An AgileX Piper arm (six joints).
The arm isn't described. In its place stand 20 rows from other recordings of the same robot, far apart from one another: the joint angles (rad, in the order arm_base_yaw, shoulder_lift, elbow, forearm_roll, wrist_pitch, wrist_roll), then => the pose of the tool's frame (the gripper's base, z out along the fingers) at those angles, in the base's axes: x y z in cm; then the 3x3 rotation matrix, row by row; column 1 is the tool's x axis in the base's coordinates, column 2 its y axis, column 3 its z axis.
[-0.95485 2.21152 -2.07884 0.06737 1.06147 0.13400] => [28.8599 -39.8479 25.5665], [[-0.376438 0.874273 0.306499], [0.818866 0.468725 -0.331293], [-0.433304 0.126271 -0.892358]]
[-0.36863 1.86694 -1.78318 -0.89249 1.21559 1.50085] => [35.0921 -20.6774 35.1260], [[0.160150 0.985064 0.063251], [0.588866 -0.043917 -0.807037], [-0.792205 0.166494 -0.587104]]
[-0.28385 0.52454 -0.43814 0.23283 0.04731 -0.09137] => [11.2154 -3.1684 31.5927], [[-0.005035 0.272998 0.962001], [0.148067 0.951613 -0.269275], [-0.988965 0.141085 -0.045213]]
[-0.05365 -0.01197 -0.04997 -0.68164 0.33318 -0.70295] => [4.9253 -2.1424 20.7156], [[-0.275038 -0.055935 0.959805], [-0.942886 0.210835 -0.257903], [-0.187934 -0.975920 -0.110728]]
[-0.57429 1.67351 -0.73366 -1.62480 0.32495 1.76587] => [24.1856 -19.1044 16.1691], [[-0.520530 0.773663 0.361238], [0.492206 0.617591 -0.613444], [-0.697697 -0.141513 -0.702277]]
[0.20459 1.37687 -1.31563 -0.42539 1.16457 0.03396] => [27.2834 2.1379 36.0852], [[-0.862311 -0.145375 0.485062], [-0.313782 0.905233 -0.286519], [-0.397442 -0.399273 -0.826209]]
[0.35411 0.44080 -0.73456 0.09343 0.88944 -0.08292] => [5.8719 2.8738 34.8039], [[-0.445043 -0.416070 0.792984], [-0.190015 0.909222 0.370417], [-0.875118 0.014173 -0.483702]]
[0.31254 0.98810 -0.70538 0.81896 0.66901 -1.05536] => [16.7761 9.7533 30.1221], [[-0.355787 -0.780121 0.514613], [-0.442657 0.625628 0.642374], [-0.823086 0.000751 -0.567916]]
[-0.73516 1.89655 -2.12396 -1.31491 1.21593 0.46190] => [23.7873 -32.6394 46.5939], [[-0.601216 0.736971 -0.308891], [0.290013 -0.158961 -0.943729], [-0.744602 -0.656967 -0.118161]]
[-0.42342 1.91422 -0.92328 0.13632 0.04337 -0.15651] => [32.5722 -14.6208 11.8665], [[-0.747961 0.392621 0.535167], [0.314809 0.919673 -0.234727], [-0.584337 -0.007091 -0.811480]]
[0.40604 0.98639 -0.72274 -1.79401 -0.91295 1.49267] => [13.6799 13.5252 33.2008], [[0.006328 -0.975493 0.219939], [-0.288155 0.208835 0.934535], [-0.957563 -0.069290 -0.279771]]
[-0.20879 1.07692 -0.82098 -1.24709 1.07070 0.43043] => [16.9948 -11.3397 33.7155], [[-0.914981 0.321264 0.244131], [-0.092777 0.421318 -0.902155], [-0.392687 -0.848104 -0.355692]]
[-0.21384 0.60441 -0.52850 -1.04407 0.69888 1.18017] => [9.6807 -7.2813 31.1429], [[-0.183768 0.751499 0.633623], [0.257715 0.658887 -0.706718], [-0.948584 0.033422 -0.314755]]
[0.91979 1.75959 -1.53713 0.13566 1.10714 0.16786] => [21.6553 30.2432 29.5712], [[-0.742482 -0.662376 0.099895], [-0.603071 0.725886 0.330749], [-0.291592 0.185331 -0.938417]]
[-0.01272 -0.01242 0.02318 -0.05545 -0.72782 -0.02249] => [2.8648 0.2991 26.4632], [[0.719085 0.033112 0.694133], [-0.072975 0.996939 0.028042], [-0.691080 -0.070819 0.719301]]
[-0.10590 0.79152 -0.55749 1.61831 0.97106 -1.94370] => [13.8805 6.0702 33.2123], [[0.142054 -0.748202 0.648085], [-0.177176 0.624932 0.760308], [-0.973873 -0.222830 -0.043790]]
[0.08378 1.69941 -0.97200 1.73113 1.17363 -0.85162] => [31.6905 10.9744 25.5676], [[-0.934468 -0.154919 0.320577], [0.294492 0.169742 0.940458], [-0.200110 0.973236 -0.112996]]
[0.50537 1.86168 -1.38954 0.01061 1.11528 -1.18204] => [31.9008 17.7496 21.7913], [[0.113071 -0.991944 0.057110], [-0.992941 -0.110738 0.042488], [-0.035821 -0.061511 -0.997463]]
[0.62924 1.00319 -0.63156 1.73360 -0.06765 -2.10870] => [17.6947 12.1301 30.6184], [[-0.022985 -0.584609 0.810990], [-0.468458 0.722932 0.507854], [-0.883187 -0.368242 -0.290482]]
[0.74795 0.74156 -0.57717 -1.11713 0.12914 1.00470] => [12.3807 10.0496 33.2726], [[-0.032968 -0.598620 0.800354], [-0.178153 0.791485 0.584648], [-0.983450 -0.123311 -0.132740]]
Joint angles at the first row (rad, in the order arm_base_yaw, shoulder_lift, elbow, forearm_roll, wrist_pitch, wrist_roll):
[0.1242 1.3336 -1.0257 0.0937 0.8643 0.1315]
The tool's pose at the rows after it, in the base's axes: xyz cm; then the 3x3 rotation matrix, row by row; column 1 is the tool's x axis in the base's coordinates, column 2 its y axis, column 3 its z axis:
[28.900 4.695 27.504], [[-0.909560 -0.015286 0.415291], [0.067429 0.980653 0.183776], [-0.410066 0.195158 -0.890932]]
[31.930 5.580 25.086], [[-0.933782 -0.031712 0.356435], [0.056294 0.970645 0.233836], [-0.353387 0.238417 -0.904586]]
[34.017 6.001 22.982], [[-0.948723 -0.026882 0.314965], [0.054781 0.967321 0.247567], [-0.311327 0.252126 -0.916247]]
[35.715 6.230 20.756], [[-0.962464 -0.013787 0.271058], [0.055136 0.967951 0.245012], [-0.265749 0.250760 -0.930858]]
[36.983 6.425 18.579], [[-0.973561 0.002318 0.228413], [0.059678 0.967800 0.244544], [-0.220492 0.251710 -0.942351]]
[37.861 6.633 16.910], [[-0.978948 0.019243 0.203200], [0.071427 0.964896 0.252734], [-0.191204 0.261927 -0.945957]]
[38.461 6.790 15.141], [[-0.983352 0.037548 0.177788], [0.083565 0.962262 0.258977], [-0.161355 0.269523 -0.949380]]
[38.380 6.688 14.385], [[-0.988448 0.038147 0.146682], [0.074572 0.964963 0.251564], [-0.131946 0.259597 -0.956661]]
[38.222 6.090 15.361], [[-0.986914 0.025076 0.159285], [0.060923 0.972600 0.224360], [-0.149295 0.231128 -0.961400]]
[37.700 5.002 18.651], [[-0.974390 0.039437 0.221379], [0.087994 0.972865 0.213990], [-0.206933 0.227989 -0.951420]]
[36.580 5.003 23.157], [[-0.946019 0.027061 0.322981], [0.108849 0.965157 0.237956], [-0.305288 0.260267 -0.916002]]
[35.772 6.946 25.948], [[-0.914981 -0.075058 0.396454], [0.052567 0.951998 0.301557], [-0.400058 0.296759 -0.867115]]
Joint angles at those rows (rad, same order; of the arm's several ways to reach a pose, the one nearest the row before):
[0.1197 1.4584 -1.0763 0.1809 0.8306 0.0554]
[0.1198 1.6020 -1.1419 0.2633 0.8160 -0.0112]
[0.1197 1.7070 -1.1906 0.2927 0.8059 -0.0334]
[0.1197 1.8027 -1.2337 0.2980 0.8014 -0.0360]
[0.1197 1.8858 -1.2676 0.3056 0.7984 -0.0360]
[0.1197 1.9464 -1.2912 0.3250 0.7892 -0.0390]
[0.1198 2.0015 -1.3041 0.3437 0.7755 -0.0424]
[0.1182 2.0198 -1.3036 0.3338 0.7889 -0.0424]
[0.1096 1.9923 -1.3035 0.2899 0.8025 -0.0313]
[0.0854 1.9045 -1.3035 0.2667 0.8290 -0.0076]
[0.0842 1.7844 -1.3035 0.2857 0.8406 0.0000]
[0.1299 1.7176 -1.3091 0.3463 0.8177 -0.0649]

